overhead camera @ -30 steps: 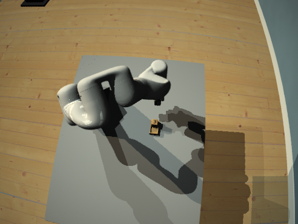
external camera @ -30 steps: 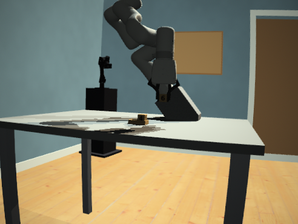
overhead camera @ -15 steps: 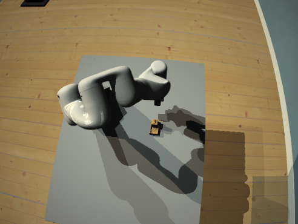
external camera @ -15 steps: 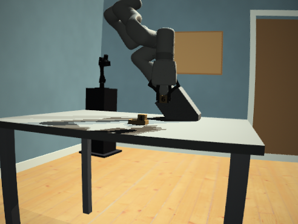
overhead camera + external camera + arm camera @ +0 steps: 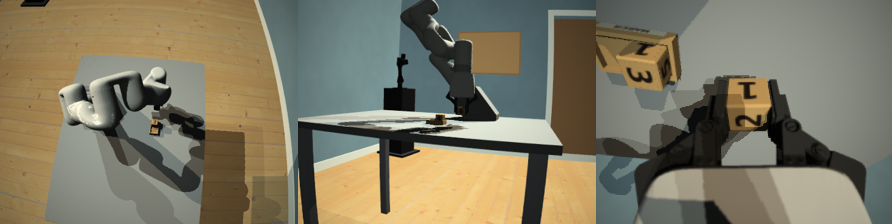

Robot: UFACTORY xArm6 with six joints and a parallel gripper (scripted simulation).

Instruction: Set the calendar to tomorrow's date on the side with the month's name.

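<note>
Right now the wooden calendar tray is 110 mm to the right of my hand, 60 mm below it and 10 mm ahead of it. From my hand the other things lie so: wooden number cube (right at my hand).
</note>
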